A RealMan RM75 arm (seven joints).
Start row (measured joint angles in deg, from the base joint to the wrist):
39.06 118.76 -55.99 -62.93 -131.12 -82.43 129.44
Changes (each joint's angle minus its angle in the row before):
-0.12 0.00 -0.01 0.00 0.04 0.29 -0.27
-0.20 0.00 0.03 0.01 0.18 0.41 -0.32
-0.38 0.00 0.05 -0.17 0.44 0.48 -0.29
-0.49 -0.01 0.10 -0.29 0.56 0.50 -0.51
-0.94 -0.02 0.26 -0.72 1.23 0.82 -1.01
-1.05 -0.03 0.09 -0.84 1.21 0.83 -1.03
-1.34 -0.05 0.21 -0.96 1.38 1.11 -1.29
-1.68 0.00 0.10 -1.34 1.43 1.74 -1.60
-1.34 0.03 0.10 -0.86 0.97 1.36 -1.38
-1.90 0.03 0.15 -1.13 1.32 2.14 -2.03
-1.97 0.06 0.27 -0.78 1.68 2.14 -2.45
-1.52 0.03 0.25 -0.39 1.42 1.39 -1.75
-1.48 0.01 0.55 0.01 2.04 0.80 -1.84
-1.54 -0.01 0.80 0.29 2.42 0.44 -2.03
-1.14 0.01 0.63 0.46 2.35 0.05 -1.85
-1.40 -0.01 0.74 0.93 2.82 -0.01 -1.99
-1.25 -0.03 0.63 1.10 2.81 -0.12 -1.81
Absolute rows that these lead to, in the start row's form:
38.94 118.76 -56.00 -62.93 -131.08 -82.14 129.17
38.74 118.76 -55.97 -62.92 -130.90 -81.73 128.85
38.36 118.76 -55.92 -63.09 -130.46 -81.25 128.56
37.87 118.75 -55.82 -63.38 -129.90 -80.75 128.05
36.93 118.73 -55.56 -64.10 -128.67 -79.93 127.04
35.88 118.70 -55.47 -64.94 -127.46 -79.10 126.01
34.54 118.65 -55.26 -65.90 -126.08 -77.99 124.72
32.86 118.65 -55.16 -67.24 -124.65 -76.25 123.12
31.52 118.68 -55.06 -68.10 -123.68 -74.89 121.74
29.62 118.71 -54.91 -69.23 -122.36 -72.75 119.71
27.65 118.77 -54.64 -70.01 -120.68 -70.61 117.26
26.13 118.80 -54.39 -70.40 -119.26 -69.22 115.51
24.65 118.81 -53.84 -70.39 -117.22 -68.42 113.67
23.11 118.80 -53.04 -70.10 -114.80 -67.98 111.64
21.97 118.81 -52.41 -69.64 -112.45 -67.93 109.79
20.57 118.80 -51.67 -68.71 -109.63 -67.94 107.80
19.32 118.77 -51.04 -67.61 -106.82 -68.06 105.99

